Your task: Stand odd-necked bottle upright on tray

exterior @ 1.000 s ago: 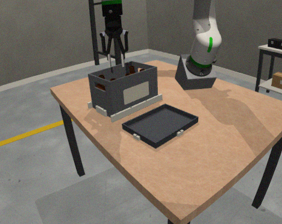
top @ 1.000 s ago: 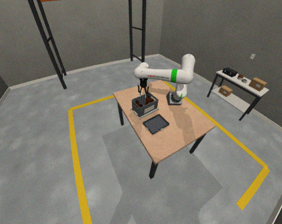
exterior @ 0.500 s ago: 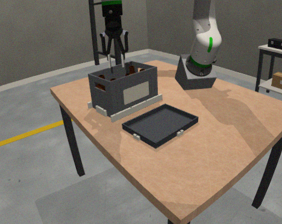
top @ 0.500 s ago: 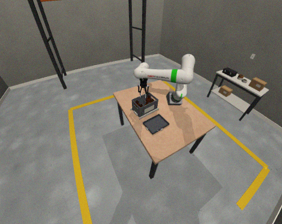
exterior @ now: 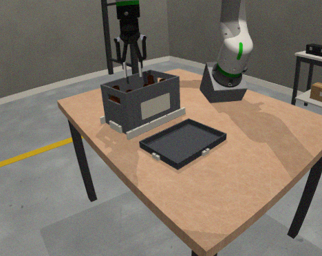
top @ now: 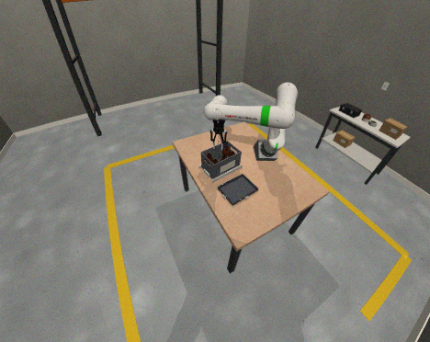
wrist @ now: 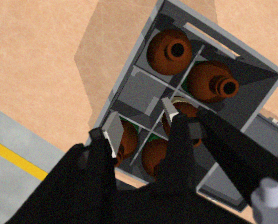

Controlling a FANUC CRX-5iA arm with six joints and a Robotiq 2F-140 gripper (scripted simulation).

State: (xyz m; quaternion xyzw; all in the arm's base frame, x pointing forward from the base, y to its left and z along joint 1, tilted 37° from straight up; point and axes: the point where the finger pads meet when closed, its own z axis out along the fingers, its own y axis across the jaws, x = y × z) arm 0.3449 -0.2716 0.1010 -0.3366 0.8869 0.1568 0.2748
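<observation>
The dark grey crate lies 130 mm below my hand and 40 mm to the left of it. From my hand the other things lie so: dark tray (320 mm to the left, 200 mm below, 20 mm ahead); then bottle (130 mm below, 90 mm behind).
</observation>
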